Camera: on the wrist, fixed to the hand. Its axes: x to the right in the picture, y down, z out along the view.
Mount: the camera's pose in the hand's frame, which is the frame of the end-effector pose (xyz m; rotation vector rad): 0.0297 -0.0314 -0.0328 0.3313 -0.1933 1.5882
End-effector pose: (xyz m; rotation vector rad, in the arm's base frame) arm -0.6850 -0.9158 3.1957 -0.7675 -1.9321 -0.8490
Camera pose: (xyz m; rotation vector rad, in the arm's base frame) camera -0.7070 -0.9546 3.2265 -1.7426 -0.9609 0.5161
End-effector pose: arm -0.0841 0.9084 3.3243 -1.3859 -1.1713 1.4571
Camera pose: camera -0.0557 0.9483 3.3476 1.7597 -0.3617 -2.3406
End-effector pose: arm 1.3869 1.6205 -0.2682 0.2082 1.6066 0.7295
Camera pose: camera 1.3590 1.6008 -0.3104 1.8493 1.1107 1.5046
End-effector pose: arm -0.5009 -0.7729 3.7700 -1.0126 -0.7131 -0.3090
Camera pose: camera -0.4831 -0.8146 3.7999 -1.0120 0.0369 1.2517
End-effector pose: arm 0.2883 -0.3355 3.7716 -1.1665 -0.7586 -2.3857
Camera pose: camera 0.2341 -0.3339 3.7693 -1.1292 -0.0702 -0.8056
